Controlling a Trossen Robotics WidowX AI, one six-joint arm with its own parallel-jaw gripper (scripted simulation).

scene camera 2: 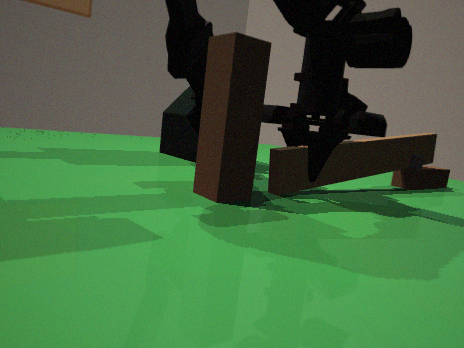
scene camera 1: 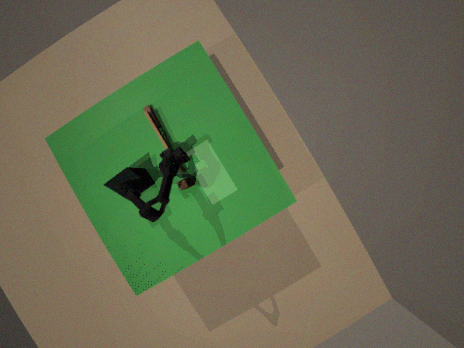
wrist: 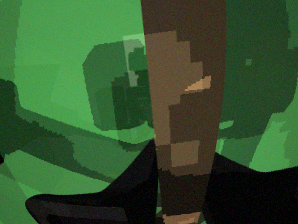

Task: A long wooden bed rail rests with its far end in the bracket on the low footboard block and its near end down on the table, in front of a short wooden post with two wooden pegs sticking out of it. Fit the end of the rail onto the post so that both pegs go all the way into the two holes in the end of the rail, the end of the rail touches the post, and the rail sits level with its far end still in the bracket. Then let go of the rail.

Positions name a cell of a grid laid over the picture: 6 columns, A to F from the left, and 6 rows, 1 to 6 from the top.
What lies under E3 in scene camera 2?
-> My gripper.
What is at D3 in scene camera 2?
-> A wooden bed rail.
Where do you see a wooden bed rail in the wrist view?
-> D2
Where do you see a wooden post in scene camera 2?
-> At D2
